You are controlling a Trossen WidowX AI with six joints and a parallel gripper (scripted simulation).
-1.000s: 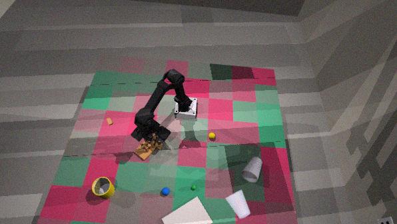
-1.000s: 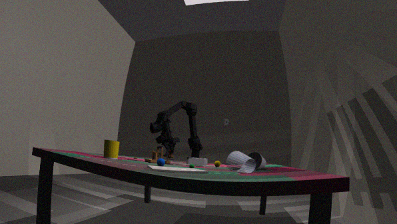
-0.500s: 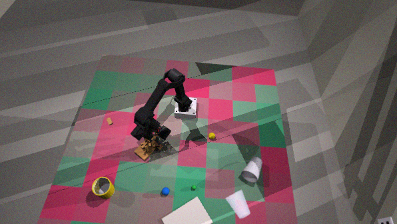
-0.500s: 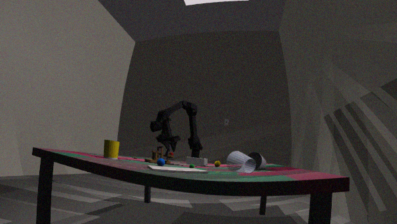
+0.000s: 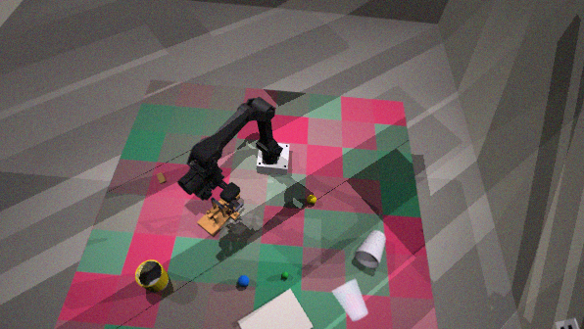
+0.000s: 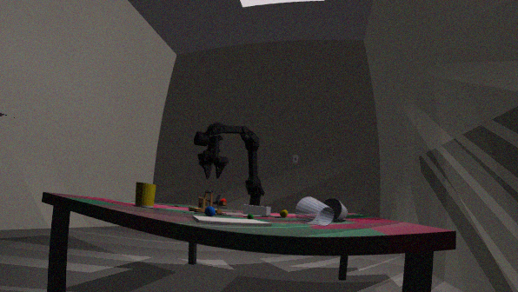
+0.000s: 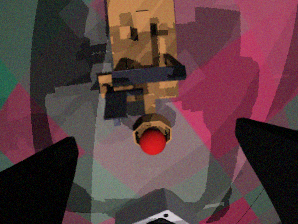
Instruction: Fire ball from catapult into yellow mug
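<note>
The red ball is 6 cm behind my gripper tip, 5 cm to the left of it and 11 cm below it. From my gripper tip the other things lie so: catapult (2 cm to the left, 12 cm below); blue ball (28 cm ahead, 9 cm to the left, 15 cm below); small brown block (16 cm behind, 27 cm to the right, 17 cm below).
</note>
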